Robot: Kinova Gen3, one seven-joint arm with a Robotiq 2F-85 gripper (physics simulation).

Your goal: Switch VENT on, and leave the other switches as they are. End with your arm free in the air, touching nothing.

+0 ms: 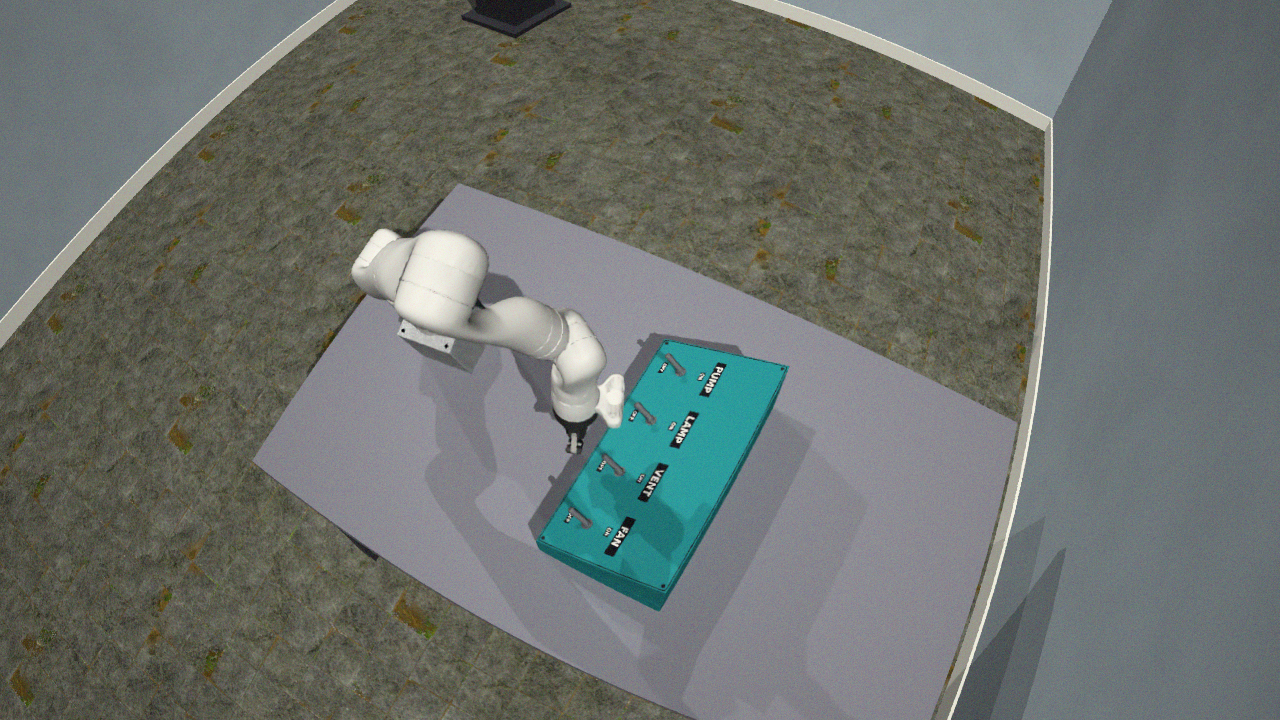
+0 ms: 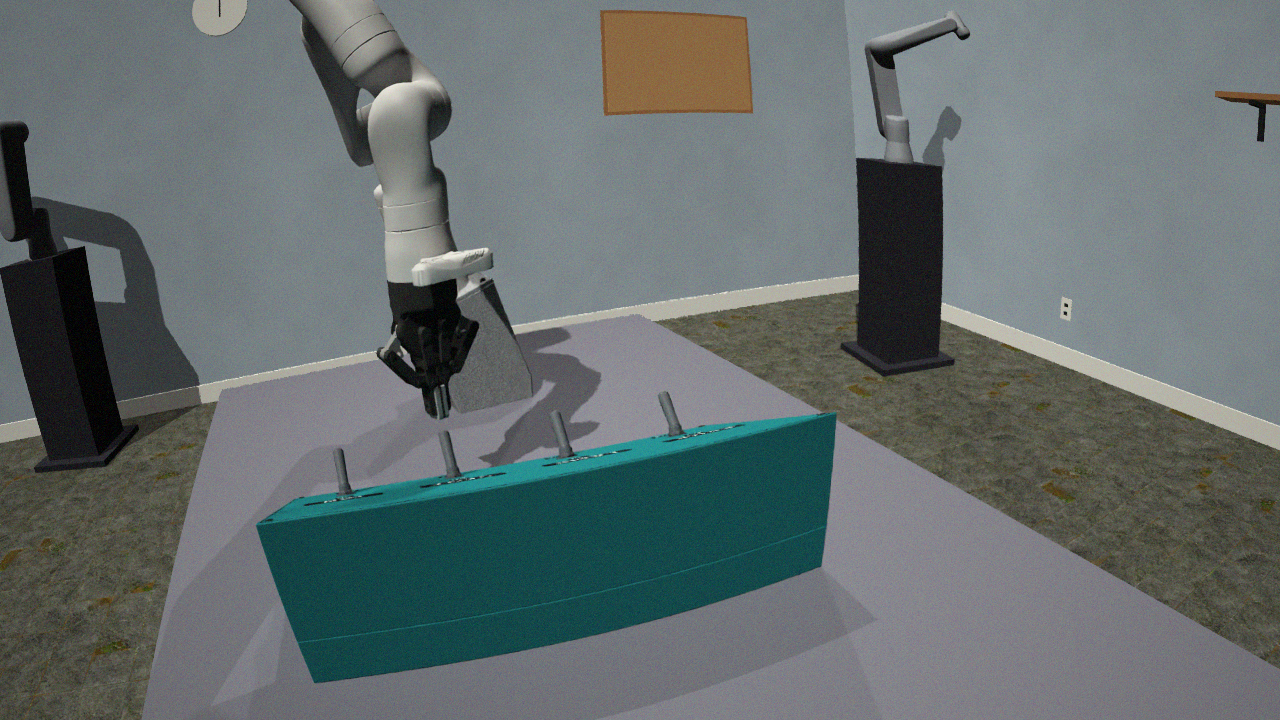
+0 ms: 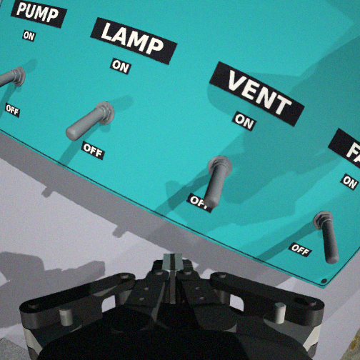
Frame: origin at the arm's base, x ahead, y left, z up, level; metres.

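Seen in the pictures: gripper, between the fingertips: [image 1: 577,440] [image 2: 439,417].
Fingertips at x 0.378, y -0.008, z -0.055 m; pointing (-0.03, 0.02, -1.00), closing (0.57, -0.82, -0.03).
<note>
A point is followed by its place in that frame.
The teal switch panel [image 1: 729,429] @[x 0.584, y 0.167, z -0.027 m] [image 2: 572,564] @[x 0.643, y 0.092, z -0.091 m] [image 3: 165,110] lies on the table. The VENT lever [image 1: 612,464] @[x 0.453, y -0.003, z -0.062 m] [image 2: 449,454] @[x 0.457, y 0.001, z -0.065 m] [image 3: 215,187] leans to OFF. The FAN lever [image 1: 580,517] @[x 0.473, y -0.120, z -0.063 m] [image 2: 341,472] @[x 0.476, y -0.118, z -0.065 m] [image 3: 329,242], LAMP lever [image 1: 644,412] @[x 0.434, y 0.115, z -0.061 m] [image 2: 560,436] @[x 0.440, y 0.117, z -0.066 m] [image 3: 90,122] and PUMP lever [image 1: 674,364] @[x 0.417, y 0.233, z -0.063 m] [image 2: 669,414] @[x 0.420, y 0.235, z -0.065 m] [image 3: 10,77] also lean to OFF. My gripper [image 1: 573,445] @[x 0.378, y -0.008, z -0.055 m] [image 2: 437,407] @[x 0.378, y -0.008, z -0.055 m] [image 3: 172,265] is shut and empty, pointing down. It hangs in the air beyond the panel's OFF-side edge, near the VENT lever and apart from it.
The grey table [image 1: 886,465] @[x 0.890, y 0.376, z -0.175 m] [image 2: 966,608] @[x 0.742, y 0.435, z -0.175 m] carries the panel and my arm's base block [image 1: 438,344] @[x 0.050, y -0.039, z -0.016 m] [image 2: 492,358] @[x 0.046, y 0.069, z -0.100 m]. Dark pedestals [image 2: 899,259] [image 2: 58,358] with other arms stand on the floor away from the table.
</note>
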